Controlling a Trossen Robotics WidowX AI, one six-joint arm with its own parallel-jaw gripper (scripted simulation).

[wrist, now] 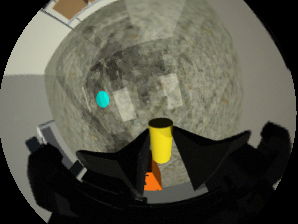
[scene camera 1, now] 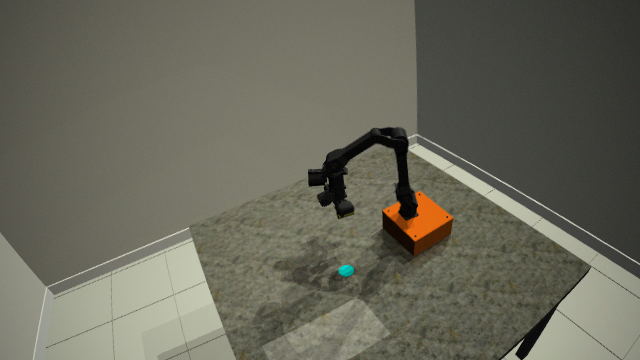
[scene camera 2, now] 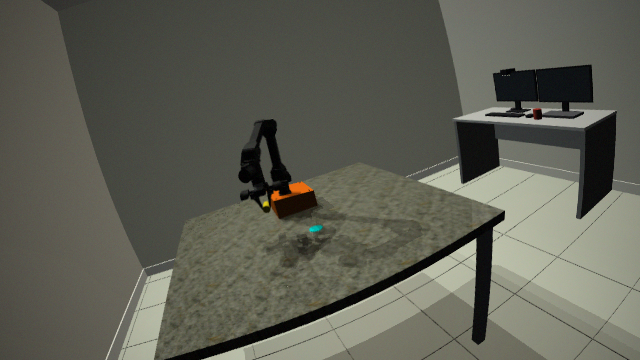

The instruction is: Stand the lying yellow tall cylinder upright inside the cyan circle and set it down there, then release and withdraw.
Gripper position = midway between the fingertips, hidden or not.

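Observation:
There is a yellow tall cylinder (wrist: 161, 130) here, and my gripper (wrist: 160, 130) is holding it.

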